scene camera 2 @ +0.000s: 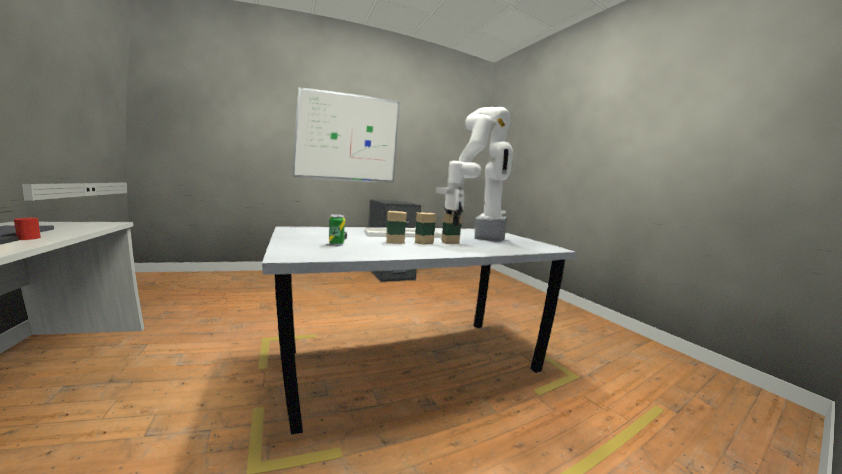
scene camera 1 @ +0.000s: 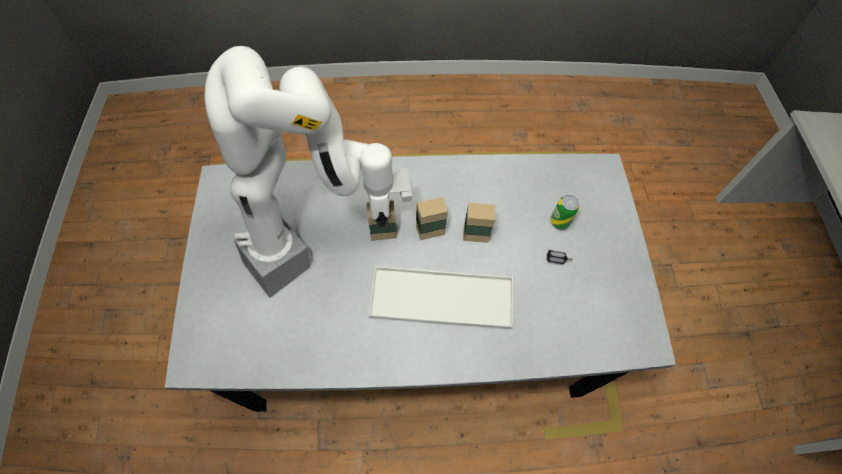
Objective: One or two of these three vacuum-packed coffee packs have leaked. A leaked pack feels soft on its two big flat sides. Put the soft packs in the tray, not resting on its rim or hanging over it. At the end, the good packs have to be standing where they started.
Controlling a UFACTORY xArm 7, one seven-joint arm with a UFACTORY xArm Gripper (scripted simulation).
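The robot's scene includes a white tray (scene camera 1: 483, 300).
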